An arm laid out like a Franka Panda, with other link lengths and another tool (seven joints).
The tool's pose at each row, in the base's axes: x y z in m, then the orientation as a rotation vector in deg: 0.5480 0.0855 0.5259 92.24 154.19 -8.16; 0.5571 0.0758 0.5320 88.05 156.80 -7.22; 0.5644 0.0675 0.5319 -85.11 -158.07 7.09; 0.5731 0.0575 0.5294 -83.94 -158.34 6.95; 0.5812 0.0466 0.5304 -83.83 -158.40 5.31; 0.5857 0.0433 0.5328 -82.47 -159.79 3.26; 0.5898 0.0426 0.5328 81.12 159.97 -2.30; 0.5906 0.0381 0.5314 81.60 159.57 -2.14
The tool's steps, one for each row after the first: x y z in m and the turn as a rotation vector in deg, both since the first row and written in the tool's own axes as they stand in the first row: -0.0131 0.0030 -0.0057 -0.53 0.29 -3.14; -0.0239 0.0055 -0.0053 -0.46 0.55 -5.19; -0.0367 0.0086 -0.0024 -0.38 0.84 -5.94; -0.0502 0.0106 -0.0029 -1.26 1.42 -6.03; -0.0553 0.0128 -0.0052 -2.70 1.58 -7.18; -0.0579 0.0161 -0.0053 -3.64 1.19 -7.96; -0.0621 0.0148 -0.0036 -3.79 1.14 -7.57
